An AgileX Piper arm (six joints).
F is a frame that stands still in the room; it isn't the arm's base.
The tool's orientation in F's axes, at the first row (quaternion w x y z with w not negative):
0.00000 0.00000 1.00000 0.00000
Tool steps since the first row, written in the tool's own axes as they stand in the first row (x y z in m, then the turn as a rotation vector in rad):
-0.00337 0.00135 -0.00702 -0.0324 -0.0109 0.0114
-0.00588 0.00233 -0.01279 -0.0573 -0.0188 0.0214
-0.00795 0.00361 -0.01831 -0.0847 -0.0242 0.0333
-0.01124 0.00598 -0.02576 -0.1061 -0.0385 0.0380
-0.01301 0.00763 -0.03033 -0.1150 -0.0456 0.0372
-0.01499 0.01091 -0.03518 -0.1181 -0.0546 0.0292
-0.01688 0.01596 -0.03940 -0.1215 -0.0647 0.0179
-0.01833 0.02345 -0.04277 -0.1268 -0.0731 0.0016
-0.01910 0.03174 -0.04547 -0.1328 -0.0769 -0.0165
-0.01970 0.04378 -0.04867 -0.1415 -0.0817 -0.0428
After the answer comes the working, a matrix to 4 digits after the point.
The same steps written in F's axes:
0.00337 0.00135 0.00702 0.0324 -0.0109 -0.0114
0.00588 0.00233 0.01279 0.0573 -0.0188 -0.0214
0.00795 0.00361 0.01831 0.0847 -0.0242 -0.0333
0.01124 0.00598 0.02576 0.1061 -0.0385 -0.0380
0.01301 0.00763 0.03033 0.1150 -0.0456 -0.0372
0.01499 0.01091 0.03518 0.1181 -0.0546 -0.0292
0.01688 0.01596 0.03940 0.1215 -0.0647 -0.0179
0.01833 0.02345 0.04277 0.1268 -0.0731 -0.0016
0.01910 0.03174 0.04547 0.1328 -0.0769 0.0165
0.01970 0.04378 0.04867 0.1415 -0.0817 0.0428

The tool's axes in the first row as the columns of a matrix, in F's axes (rounded; the answer above uses it unrounded):
-1.0000 0.0000 0.0000
0.0000 1.0000 0.0000
0.0000 0.0000 -1.0000

